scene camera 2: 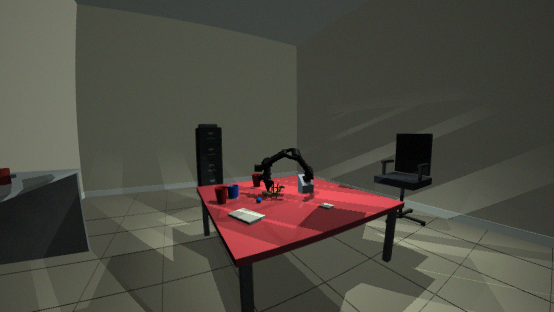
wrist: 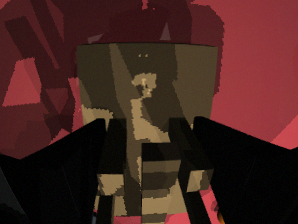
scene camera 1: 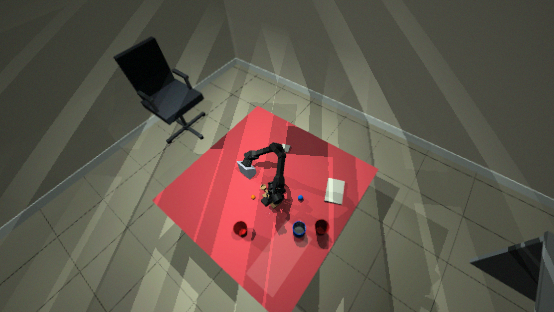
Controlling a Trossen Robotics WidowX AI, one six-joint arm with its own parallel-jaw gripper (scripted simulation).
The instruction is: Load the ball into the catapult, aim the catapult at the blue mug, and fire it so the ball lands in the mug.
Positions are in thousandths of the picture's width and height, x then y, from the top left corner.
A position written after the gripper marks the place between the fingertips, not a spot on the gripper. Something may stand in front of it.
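Note:
Catapult (wrist: 498,413) visible. Gripper (wrist: 505,565) likewise.

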